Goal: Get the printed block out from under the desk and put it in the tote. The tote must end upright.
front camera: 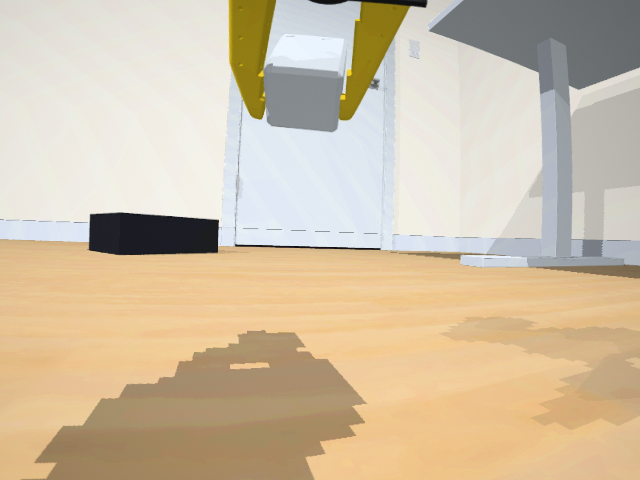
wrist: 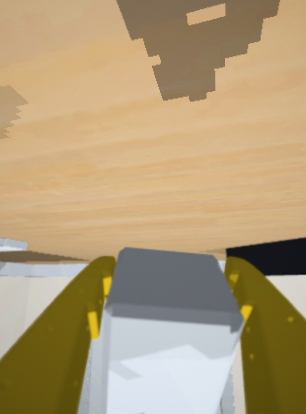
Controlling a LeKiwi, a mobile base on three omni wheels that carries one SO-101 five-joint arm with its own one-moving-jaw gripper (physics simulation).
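Places are measured from the arm's base along level axes (x ahead, y left, z up), in metres.
Pixels of known places: hand at its tool point: [front camera: 339, 108] [wrist: 114, 272].
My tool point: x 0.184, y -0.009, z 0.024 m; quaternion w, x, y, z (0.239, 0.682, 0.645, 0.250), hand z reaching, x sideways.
Behind a point stands the place of what it marks.
The printed block [front camera: 302, 98] @[z 0.026, x 0.179, y 0.007 m] [wrist: 170, 285] @[z 0.027, x 0.177, y 0.006 m], light grey with rounded edges, is held off the floor between the yellow jaws. My gripper [front camera: 301, 114] @[z 0.024, x 0.184, y -0.009 m] [wrist: 170, 262] is shut on it, one jaw pressing on each side, at the top centre of the front camera view. The black tote [front camera: 168, 233] @[z -0.035, x 0.872, y 0.380 m] [wrist: 272, 256] @[z -0.045, x 0.864, y 0.385 m] stands upright on the floor, left of centre in the front camera view and below and beyond the gripper. Part of it shows at the right edge of the wrist view. Its inside is hidden. The desk [front camera: 516, 38] @[z 0.606, x 0.916, y -0.603 m] is at the upper right of the front camera view.
The desk leg [front camera: 557, 155] @[z 0.233, x 0.884, y -0.701 m] stands at the right on a flat foot [front camera: 504, 261] @[z -0.075, x 0.800, y -0.477 m]. A pale door [front camera: 310, 191] @[z 0.196, x 1.675, y 0.023 m] is in the wall behind the gripper, right of the tote. Shadows lie on the wooden floor [front camera: 155, 299] @[z -0.089, x 0.317, y 0.134 m] in front.
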